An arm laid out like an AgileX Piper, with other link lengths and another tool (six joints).
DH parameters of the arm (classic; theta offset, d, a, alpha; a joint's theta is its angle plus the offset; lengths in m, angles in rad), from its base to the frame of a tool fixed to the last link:
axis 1: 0 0.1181 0 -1.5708
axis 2: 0.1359 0 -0.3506 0
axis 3: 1.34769 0 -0.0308 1.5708
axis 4: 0 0.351 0 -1.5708
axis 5: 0 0 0 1.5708
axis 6: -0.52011 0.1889 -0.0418 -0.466
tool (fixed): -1.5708 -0.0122 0 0
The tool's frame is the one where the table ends.
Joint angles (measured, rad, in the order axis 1, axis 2, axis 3, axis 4, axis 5, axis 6), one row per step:
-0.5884 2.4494 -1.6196 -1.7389 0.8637 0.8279
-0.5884 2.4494 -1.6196 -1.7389 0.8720 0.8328
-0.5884 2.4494 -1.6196 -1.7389 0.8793 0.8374
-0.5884 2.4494 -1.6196 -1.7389 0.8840 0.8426
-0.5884 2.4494 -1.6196 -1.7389 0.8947 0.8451
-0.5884 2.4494 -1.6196 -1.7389 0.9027 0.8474
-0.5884 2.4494 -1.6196 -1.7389 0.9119 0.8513
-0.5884 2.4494 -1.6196 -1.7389 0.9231 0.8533
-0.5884 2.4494 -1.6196 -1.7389 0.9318 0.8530
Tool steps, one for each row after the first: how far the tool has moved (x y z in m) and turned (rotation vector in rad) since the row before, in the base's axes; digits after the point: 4 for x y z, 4 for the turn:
-0.0011 -0.0007 0.0010 -0.0051 -0.0027 -0.0077
-0.0009 -0.0006 0.0009 -0.0045 -0.0026 -0.0069
-0.0006 -0.0004 0.0006 -0.0028 -0.0038 -0.0052
-0.0014 -0.0009 0.0011 -0.0068 0.0001 -0.0086
-0.0011 -0.0006 0.0009 -0.0051 -0.0003 -0.0066
-0.0012 -0.0007 0.0010 -0.0059 -0.0016 -0.0079
-0.0015 -0.0008 0.0012 -0.0072 0.0007 -0.0088
-0.0012 -0.0006 0.0008 -0.0056 0.0023 -0.0062

